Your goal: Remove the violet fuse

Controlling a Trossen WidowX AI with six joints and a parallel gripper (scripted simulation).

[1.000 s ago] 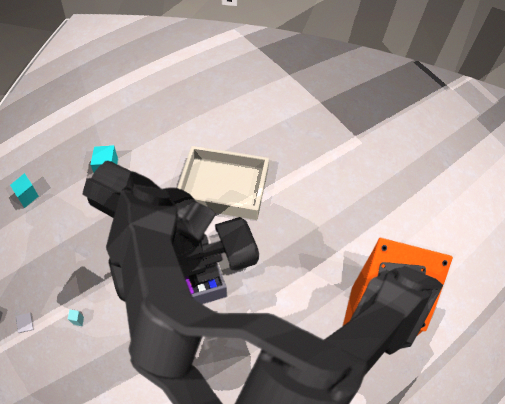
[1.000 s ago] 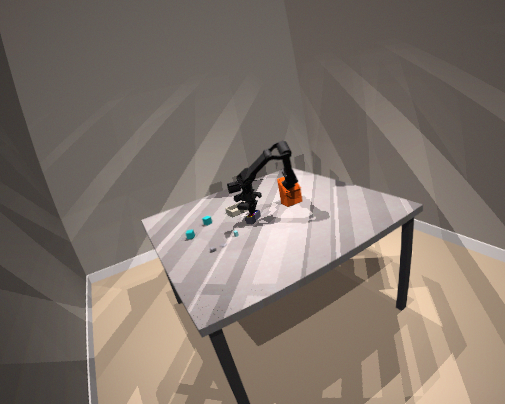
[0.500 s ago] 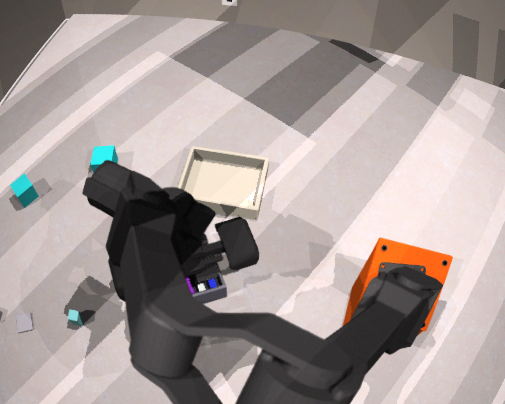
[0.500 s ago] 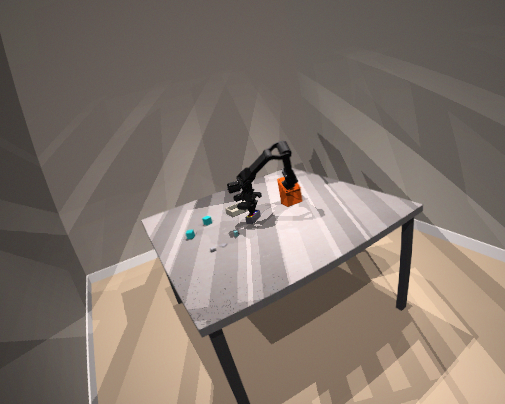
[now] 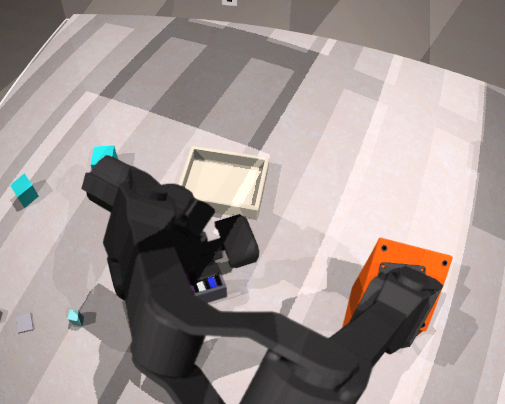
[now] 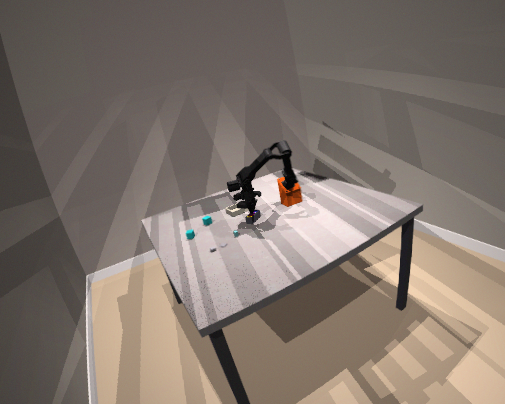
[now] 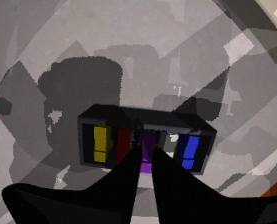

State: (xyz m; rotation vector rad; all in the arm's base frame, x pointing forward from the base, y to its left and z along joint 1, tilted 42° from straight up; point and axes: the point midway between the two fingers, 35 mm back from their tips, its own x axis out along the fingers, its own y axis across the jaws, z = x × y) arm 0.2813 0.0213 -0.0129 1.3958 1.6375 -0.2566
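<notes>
Right now the blue fuse is 30 mm behind my gripper tip, 20 mm to the right of it and 20 mm below it. From my gripper tip the other things lie so: violet fuse: 10 mm below; cream tray: 10 mm behind, 200 mm to the right, 40 mm below.
</notes>
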